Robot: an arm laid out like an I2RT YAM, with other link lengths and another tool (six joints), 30 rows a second.
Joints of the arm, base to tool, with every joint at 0 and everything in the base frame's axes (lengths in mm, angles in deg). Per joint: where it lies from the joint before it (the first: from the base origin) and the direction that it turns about. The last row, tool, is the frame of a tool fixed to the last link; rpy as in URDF.
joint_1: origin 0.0 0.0 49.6 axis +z
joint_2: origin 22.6 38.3 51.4 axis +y
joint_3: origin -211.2 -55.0 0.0 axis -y
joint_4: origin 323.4 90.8 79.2 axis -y
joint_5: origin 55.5 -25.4 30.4 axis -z
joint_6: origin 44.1 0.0 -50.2 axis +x
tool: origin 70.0 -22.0 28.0 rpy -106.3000 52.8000 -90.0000
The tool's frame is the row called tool.
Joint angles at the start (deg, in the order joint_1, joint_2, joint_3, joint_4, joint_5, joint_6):
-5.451, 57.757, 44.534, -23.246, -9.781, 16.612
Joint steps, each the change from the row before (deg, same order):
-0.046, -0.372, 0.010, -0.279, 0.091, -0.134
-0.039, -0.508, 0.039, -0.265, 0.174, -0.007
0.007, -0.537, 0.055, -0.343, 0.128, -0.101
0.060, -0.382, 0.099, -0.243, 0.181, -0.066
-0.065, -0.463, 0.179, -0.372, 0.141, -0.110
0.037, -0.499, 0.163, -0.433, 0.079, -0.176
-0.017, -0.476, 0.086, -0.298, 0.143, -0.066
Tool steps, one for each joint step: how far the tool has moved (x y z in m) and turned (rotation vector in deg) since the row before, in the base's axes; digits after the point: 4 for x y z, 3 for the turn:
-0.0010, -0.0004, 0.0018, -0.172, -0.110, -0.041
-0.0012, -0.0005, 0.0029, -0.135, -0.271, -0.175
-0.0013, -0.0001, 0.0030, -0.181, -0.249, -0.038
-0.0009, 0.0001, 0.0026, -0.182, -0.232, -0.049
-0.0011, -0.0006, 0.0035, -0.197, -0.270, -0.117
-0.0013, 0.0003, 0.0034, -0.211, -0.237, 0.073
-0.0012, -0.0003, 0.0029, -0.161, -0.260, -0.097

